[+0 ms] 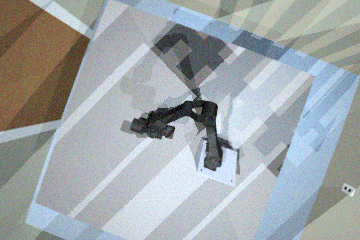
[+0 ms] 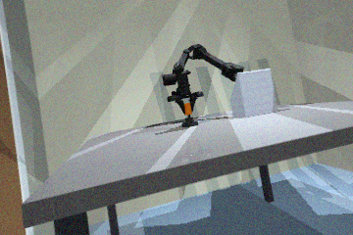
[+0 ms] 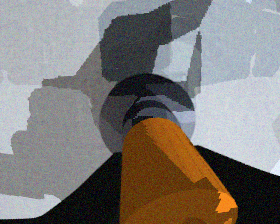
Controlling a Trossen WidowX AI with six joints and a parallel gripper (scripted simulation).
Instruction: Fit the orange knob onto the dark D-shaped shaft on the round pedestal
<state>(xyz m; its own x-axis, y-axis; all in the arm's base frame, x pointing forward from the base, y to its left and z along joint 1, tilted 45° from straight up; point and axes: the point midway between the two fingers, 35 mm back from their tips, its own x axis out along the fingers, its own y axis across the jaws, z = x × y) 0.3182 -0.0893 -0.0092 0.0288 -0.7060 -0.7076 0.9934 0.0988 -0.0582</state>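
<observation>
Right now the orange knob is 2 cm above my gripper tip. Round my gripper tip: dark round pedestal: 4 cm below.
</observation>
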